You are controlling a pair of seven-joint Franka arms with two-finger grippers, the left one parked.
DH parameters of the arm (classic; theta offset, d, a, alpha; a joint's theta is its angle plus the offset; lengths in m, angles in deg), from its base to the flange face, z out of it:
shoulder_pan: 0 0.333 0 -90
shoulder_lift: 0 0 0 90
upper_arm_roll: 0 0.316 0.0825 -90
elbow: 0 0 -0.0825 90
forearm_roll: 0 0.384 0 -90
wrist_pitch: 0 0 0.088 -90
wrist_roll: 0 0.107 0 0
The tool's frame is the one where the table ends.
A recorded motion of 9 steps. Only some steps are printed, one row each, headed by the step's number.
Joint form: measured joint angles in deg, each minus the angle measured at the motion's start. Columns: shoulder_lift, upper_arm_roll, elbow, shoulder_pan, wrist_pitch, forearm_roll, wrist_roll.
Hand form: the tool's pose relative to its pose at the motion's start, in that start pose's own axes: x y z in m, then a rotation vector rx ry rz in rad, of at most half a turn. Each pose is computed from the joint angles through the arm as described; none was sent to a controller.
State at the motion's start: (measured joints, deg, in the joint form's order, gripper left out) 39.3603 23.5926 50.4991 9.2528 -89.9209 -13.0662 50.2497
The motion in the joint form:
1: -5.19 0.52 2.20 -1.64 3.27 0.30 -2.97
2: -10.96 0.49 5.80 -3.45 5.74 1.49 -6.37
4: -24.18 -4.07 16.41 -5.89 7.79 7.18 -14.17
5: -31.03 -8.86 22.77 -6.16 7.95 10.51 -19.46
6: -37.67 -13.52 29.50 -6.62 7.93 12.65 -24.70
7: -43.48 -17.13 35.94 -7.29 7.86 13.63 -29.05
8: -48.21 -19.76 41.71 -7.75 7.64 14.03 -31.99
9: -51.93 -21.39 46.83 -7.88 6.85 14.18 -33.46
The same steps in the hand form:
1: -0.0122 0.0208 -0.0428 -0.0178 0.0104 -0.0419
2: -0.0269 0.0440 -0.0793 -0.0355 0.0145 -0.0853
4: -0.0554 0.1030 -0.1344 -0.0514 0.0119 -0.1443
5: -0.0635 0.1442 -0.1527 -0.0497 0.0044 -0.1654
6: -0.0698 0.1921 -0.1650 -0.0490 -0.0032 -0.1754
7: -0.0776 0.2370 -0.1696 -0.0509 -0.0144 -0.1785
8: -0.0870 0.2724 -0.1673 -0.0518 -0.0293 -0.1757
9: -0.0971 0.2952 -0.1600 -0.0509 -0.0406 -0.1702

